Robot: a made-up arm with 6 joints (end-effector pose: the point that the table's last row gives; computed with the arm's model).
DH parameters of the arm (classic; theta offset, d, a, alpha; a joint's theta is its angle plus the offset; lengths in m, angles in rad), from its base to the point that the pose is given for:
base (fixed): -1.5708 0.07 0 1.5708
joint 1: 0 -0.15 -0.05 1.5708
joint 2: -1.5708 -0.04 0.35 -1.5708
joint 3: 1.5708 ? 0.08 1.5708
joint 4: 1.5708 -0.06 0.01 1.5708
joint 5: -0.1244 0 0.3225 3.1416
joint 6: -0.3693 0 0.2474 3.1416
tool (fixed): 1.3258 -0.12 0 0
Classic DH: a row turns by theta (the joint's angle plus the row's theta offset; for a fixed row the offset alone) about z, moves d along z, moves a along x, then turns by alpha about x.
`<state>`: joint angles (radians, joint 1 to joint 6).
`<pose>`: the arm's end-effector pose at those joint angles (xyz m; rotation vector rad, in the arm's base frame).
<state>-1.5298 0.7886 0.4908 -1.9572 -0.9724 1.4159</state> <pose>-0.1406 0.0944 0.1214 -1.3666 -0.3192 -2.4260</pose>
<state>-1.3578 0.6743 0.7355 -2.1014 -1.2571 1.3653</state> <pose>-0.0801 0.2653 -0.0862 1.3692 0.9716 2.4707</pose>
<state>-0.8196 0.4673 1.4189 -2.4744 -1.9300 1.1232</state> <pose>0.2444 -0.0709 -0.5776 0.5832 1.4715 0.9628</pose>
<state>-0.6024 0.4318 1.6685 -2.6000 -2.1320 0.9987</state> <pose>0.3144 -0.3201 -0.5464 0.3745 1.4086 0.4991</pose>
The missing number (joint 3, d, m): 0.1
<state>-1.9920 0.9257 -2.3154 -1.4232 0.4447 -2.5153</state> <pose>0.2249 0.2376 -0.2949 -0.2355 1.0364 -0.6513</pose>
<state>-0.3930 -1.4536 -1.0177 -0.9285 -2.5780 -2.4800</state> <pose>0.3515 0.1907 0.3283 -1.1257 -0.2163 1.5312</pose>
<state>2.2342 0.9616 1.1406 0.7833 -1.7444 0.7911</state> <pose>0.2611 -0.4148 0.1774 0.4632 -1.8360 -0.5668</pose>
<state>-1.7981 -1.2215 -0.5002 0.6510 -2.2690 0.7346</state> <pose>-0.1142 -0.5043 0.2660 0.4144 1.5923 -0.8386</pose>
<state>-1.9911 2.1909 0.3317 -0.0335 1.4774 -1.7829</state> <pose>-0.1150 0.1170 -0.3188 1.6527 -0.8054 0.9755</pose>
